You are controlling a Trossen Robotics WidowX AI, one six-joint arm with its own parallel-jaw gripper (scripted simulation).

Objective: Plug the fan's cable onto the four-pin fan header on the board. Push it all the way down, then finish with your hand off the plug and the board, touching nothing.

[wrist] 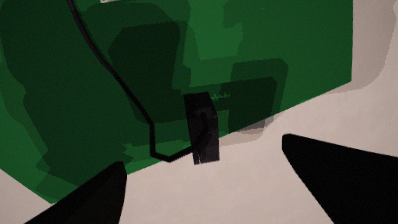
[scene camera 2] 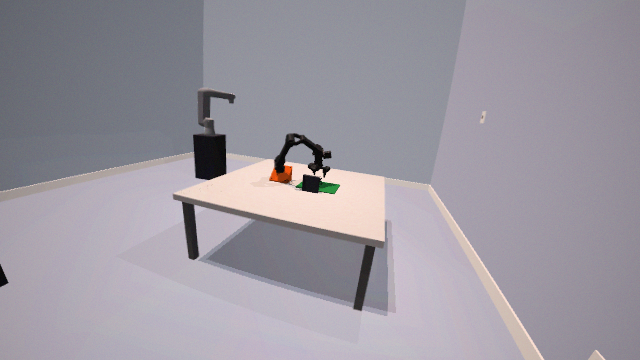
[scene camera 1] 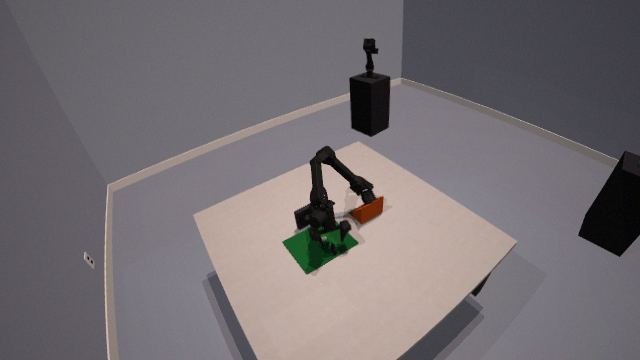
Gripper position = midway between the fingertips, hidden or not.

Observation:
My gripper [wrist: 206, 155] is open and holds nothing. I also see a black plug [wrist: 208, 151] and a green board [scene camera 1: 310, 256].
The green board shows as well in the wrist view [wrist: 254, 66].

